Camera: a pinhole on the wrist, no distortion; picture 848 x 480 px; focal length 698.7 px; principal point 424.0 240.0 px. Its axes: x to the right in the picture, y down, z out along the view. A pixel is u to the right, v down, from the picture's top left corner.
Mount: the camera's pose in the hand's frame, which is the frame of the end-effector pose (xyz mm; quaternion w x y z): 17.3 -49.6 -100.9 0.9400 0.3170 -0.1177 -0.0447
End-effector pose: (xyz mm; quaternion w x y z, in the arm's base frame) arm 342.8 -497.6 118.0 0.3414 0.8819 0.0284 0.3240
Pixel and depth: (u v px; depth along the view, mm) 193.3 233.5 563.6
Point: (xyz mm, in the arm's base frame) 338.1 -480.9 -433.6
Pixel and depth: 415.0 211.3 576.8
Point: 500.3 -415.6 -390.1
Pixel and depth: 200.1 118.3 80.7
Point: 307.7 -395.2 67.1
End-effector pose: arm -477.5 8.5 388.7 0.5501 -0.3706 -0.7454 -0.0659
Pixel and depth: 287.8 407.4 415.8
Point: -787.5 -80.4 206.2
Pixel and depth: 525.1 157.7 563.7
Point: -989.1 -175.7 368.0
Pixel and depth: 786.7 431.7 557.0
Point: -1052.3 111.6 436.1
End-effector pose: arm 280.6 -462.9 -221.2 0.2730 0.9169 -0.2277 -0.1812
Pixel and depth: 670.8 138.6 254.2
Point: 350.2 -340.6 -441.5
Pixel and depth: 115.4 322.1 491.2
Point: -22.9 -221.7 -518.4
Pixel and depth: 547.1 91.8 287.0
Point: 320.4 -294.1 -453.0
